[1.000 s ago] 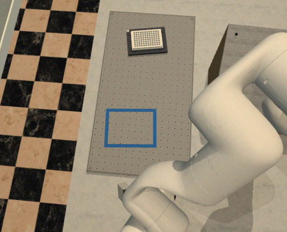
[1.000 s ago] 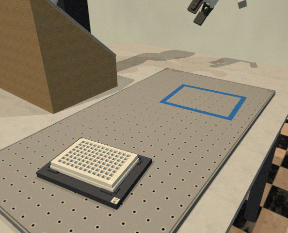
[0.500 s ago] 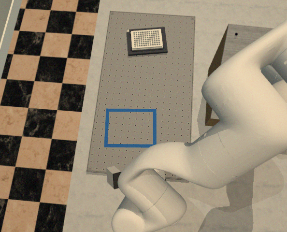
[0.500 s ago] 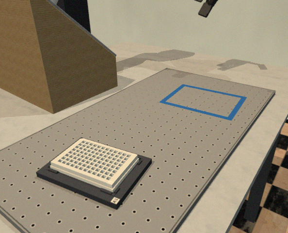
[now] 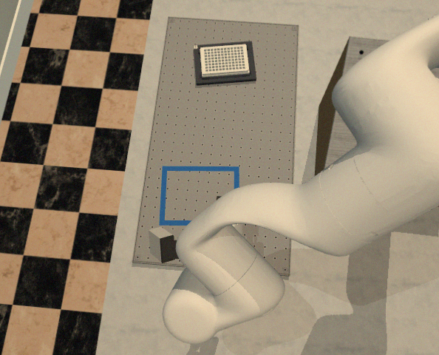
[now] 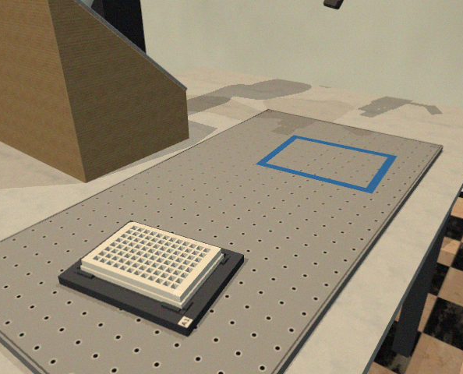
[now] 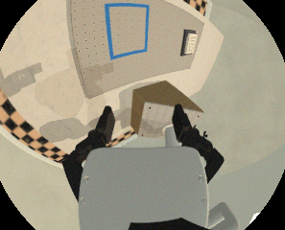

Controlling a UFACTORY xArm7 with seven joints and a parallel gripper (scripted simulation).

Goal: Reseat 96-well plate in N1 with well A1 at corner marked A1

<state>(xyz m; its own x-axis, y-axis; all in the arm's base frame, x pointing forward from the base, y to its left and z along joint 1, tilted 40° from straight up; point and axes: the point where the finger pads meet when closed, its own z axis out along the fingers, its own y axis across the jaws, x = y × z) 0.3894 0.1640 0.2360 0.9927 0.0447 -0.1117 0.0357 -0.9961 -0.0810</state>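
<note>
The white 96-well plate is 30 mm ahead of my hand, 510 mm to the right of it and 240 mm below it. Round my hand: dark plate nest N1 (30 mm ahead, 510 mm to the right, 250 mm below); A1 label (110 mm ahead, 550 mm to the right, 250 mm below).
</note>
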